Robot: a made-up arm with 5 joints.
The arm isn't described. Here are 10 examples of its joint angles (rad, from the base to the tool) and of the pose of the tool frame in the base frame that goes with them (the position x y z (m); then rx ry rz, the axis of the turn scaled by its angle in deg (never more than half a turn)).
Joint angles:
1: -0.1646 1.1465 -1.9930 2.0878 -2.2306
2: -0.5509 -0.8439 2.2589 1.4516 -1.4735
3: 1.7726 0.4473 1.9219 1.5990 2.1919
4: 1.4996 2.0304 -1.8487 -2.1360 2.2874
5: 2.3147 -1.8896 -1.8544 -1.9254 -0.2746
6: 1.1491 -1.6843 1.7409 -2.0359 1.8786
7: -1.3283 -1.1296 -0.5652 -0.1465 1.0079
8: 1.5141 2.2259 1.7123 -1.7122 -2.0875
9: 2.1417 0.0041 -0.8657 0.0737 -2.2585
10: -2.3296 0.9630 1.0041 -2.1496 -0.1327
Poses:
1: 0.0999 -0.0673 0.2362 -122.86 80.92 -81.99
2: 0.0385 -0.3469 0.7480 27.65 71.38 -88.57
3: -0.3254 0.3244 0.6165 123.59 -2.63 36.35
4: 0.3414 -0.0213 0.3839 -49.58 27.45 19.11
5: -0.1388 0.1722 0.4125 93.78 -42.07 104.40
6: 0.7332 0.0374 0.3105 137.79 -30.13 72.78
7: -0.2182 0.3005 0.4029 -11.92 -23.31 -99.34
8: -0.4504 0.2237 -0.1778 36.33 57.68 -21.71
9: -0.0573 -0.3182 0.2199 -95.83 -103.41 -83.48
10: 0.3071 -0.1352 0.5170 80.63 4.39 -37.42
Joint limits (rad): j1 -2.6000..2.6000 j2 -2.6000..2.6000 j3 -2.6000..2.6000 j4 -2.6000..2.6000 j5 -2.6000..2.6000
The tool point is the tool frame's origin. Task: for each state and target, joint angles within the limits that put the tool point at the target. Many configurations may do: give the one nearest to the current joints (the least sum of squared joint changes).
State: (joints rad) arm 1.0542 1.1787 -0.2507 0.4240 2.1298
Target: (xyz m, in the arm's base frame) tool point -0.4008 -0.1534 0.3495
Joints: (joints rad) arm 0.9276 0.7997 -0.2999 0.6078 2.1133
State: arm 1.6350 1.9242 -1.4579 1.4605 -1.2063
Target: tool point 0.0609 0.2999 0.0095
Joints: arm 1.9882 1.5095 -2.0189 0.7251 -1.5476
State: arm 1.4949 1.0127 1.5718 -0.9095 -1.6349
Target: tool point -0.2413 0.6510 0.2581
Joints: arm 0.8735 1.3698 2.0743 -0.8299 -1.7020
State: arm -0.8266 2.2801 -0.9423 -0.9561 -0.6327
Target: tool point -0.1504 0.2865 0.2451
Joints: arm -1.5728 2.1422 -0.3977 -1.1165 -0.3306
